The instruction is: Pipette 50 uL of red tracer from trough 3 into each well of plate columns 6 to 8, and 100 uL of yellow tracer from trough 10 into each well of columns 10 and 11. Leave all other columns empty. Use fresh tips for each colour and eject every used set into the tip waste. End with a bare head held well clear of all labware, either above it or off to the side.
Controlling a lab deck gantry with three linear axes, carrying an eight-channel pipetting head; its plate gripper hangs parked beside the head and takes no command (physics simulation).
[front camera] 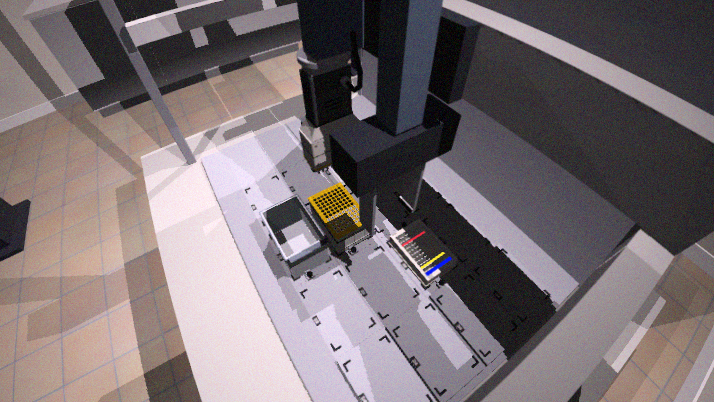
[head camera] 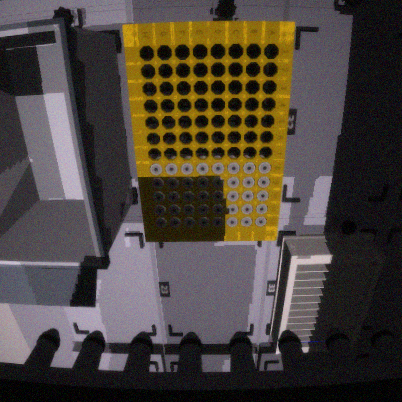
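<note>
The pipetting head (front camera: 314,145) hangs at the back of the deck, behind the tip rack. Its nozzles (head camera: 190,350) look bare in the head view. My parked plate gripper (front camera: 394,201) hangs beside it, its two paddles apart with nothing between them. The yellow tip rack (front camera: 316,209) (head camera: 134,100) has several empty rows at one end and several rows of pale tips at the other. The tip waste (front camera: 320,242) (head camera: 37,285) stands beside it. The trough block (front camera: 396,240) (head camera: 286,300) shows red tracer (front camera: 415,238), yellow tracer (front camera: 434,260) and blue liquid (front camera: 440,266). The well plate is not discernible.
The dark gantry column (front camera: 406,75) and crossblock (front camera: 395,155) block part of the front view. A grey post (front camera: 155,90) stands at the deck's back left. A low wall (front camera: 590,300) runs along the right. Shadow covers part of the rack and the trough block.
</note>
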